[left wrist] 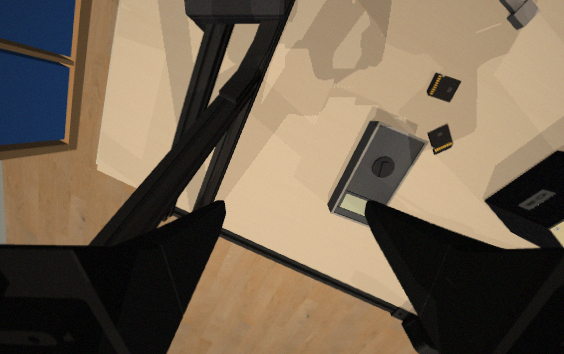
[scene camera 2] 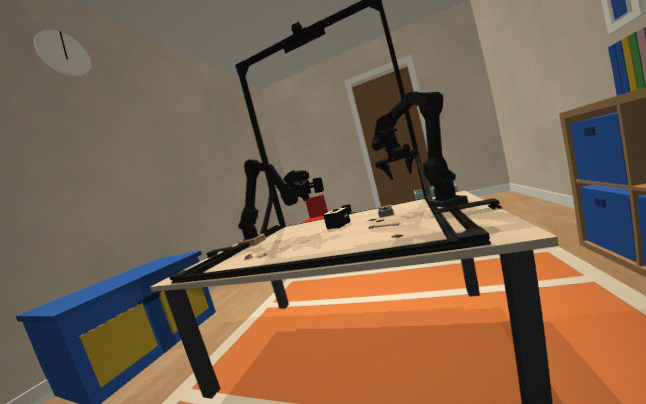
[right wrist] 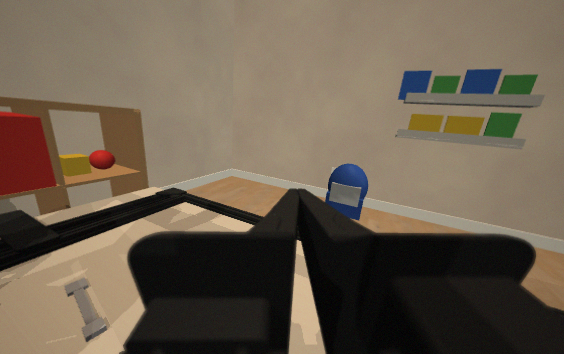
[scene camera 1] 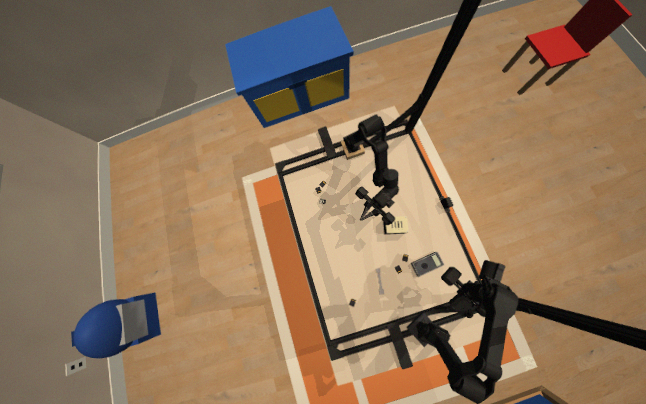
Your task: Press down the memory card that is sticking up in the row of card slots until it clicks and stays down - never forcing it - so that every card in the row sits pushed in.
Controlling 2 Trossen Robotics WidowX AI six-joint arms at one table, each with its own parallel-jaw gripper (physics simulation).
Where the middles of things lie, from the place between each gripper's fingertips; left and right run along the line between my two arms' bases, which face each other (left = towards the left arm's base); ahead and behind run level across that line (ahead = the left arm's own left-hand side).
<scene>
Now: the grey metal part (right wrist: 94, 327) 28 cm to the left of my right hand, 22 cm below it and 1 cm behind it. The rest, counted from my right hand: grey device (left wrist: 384, 156): 27 cm to the left, 25 cm behind, 21 cm below.
I see my left gripper 3 cm short of the grey device, 10 cm to the left of it and 13 cm above it. Round my left hand: grey metal part 26 cm ahead, 10 cm to the right, 14 cm below.
</scene>
